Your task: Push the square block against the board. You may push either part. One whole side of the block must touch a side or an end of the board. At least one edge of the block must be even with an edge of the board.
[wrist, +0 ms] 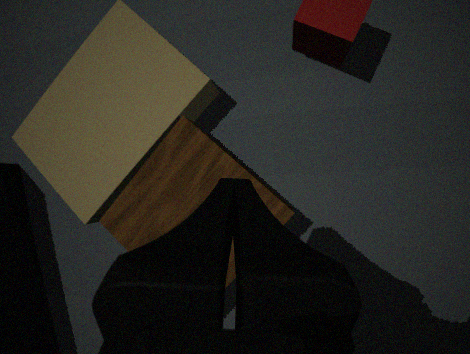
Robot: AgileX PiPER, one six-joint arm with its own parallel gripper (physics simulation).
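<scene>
The wooden square block [165, 170] lies flat, turned at an angle, in the middle of the wrist view. The cream board [110, 110] lies at its upper left, its long side facing the block. A thin dark strip runs between their top faces, so I cannot tell whether they touch. The block's lower-left edge looks nearly even with the board's lower-left end; the board extends past the block at the upper right. My gripper [234, 198] is shut and empty, its tips over the block in this view. The fingers hide the block's lower-right part; their height above it is unclear.
A red block [332, 22] is partly in view at the upper right, with its shadow beside it. A dark shape [25, 260] stands at the left edge; I cannot tell what it is. The gripper's shadow falls at the lower right.
</scene>
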